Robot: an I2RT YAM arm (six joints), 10 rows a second.
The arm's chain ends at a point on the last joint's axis. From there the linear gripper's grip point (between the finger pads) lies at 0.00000 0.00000 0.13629 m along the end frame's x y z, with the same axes.
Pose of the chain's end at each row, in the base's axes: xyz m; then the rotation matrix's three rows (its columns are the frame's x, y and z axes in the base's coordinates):
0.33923, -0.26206, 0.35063; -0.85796, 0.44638, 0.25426; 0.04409, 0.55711, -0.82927; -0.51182, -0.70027, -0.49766
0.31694, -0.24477, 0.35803; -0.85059, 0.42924, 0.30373; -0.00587, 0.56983, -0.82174; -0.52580, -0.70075, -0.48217
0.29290, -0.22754, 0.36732; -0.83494, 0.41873, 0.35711; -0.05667, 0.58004, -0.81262; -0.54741, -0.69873, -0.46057
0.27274, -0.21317, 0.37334; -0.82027, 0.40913, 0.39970; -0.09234, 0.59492, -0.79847; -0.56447, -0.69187, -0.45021
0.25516, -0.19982, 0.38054; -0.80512, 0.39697, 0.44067; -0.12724, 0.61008, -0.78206; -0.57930, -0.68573, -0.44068
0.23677, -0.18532, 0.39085; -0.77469, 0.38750, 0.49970; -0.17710, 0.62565, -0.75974; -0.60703, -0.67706, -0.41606
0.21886, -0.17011, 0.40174; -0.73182, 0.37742, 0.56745; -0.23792, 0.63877, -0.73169; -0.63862, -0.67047, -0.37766
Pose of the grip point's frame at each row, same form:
0.37388, -0.37508, 0.28280; -0.85796, 0.44638, 0.25426; 0.04409, 0.55711, -0.82927; -0.51182, -0.70027, -0.49766
0.35834, -0.35676, 0.29232; -0.85059, 0.42924, 0.30373; -0.00587, 0.56983, -0.82174; -0.52580, -0.70075, -0.48217
0.34157, -0.33829, 0.30455; -0.83494, 0.41873, 0.35711; -0.05667, 0.58004, -0.81262; -0.54741, -0.69873, -0.46057
0.32722, -0.32199, 0.31198; -0.82027, 0.40913, 0.39970; -0.09234, 0.59492, -0.79847; -0.56447, -0.69187, -0.45021
0.31522, -0.30641, 0.32048; -0.80512, 0.39697, 0.44067; -0.12724, 0.61008, -0.78206; -0.57930, -0.68573, -0.44068
0.30487, -0.28886, 0.33415; -0.77469, 0.38750, 0.49970; -0.17710, 0.62565, -0.75974; -0.60703, -0.67706, -0.41606
0.29620, -0.26983, 0.35027; -0.73182, 0.37742, 0.56745; -0.23792, 0.63877, -0.73169; -0.63862, -0.67047, -0.37766

